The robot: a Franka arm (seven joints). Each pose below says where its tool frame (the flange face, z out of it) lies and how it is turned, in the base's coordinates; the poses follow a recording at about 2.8 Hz.
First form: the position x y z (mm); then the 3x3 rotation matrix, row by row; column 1 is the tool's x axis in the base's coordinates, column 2 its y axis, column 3 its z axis. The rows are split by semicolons.
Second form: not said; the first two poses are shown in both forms.
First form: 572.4, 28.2, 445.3; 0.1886, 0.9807, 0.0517; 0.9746, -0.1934, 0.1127; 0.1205, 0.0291, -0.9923
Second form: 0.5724, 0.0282, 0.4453; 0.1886, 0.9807, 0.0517; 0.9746, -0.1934, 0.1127; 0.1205, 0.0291, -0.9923
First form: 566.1, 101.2, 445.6; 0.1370, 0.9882, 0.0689; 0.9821, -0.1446, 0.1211; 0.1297, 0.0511, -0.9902
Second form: 0.5661, 0.1012, 0.4456; 0.1370, 0.9882, 0.0689; 0.9821, -0.1446, 0.1211; 0.1297, 0.0511, -0.9902
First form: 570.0, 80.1, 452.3; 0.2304, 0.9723, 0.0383; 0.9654, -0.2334, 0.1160; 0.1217, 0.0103, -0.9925
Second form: 0.5700, 0.0801, 0.4523; 0.2304, 0.9723, 0.0383; 0.9654, -0.2334, 0.1160; 0.1217, 0.0103, -0.9925
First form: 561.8, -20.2, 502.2; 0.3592, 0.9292, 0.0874; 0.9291, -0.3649, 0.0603; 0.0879, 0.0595, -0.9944
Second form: 0.5618, -0.0202, 0.5022; 0.3592, 0.9292, 0.0874; 0.9291, -0.3649, 0.0603; 0.0879, 0.0595, -0.9944
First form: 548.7, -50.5, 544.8; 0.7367, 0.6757, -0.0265; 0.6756, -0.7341, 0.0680; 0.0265, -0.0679, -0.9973
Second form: 0.5487, -0.0505, 0.5448; 0.7367, 0.6757, -0.0265; 0.6756, -0.7341, 0.0680; 0.0265, -0.0679, -0.9973
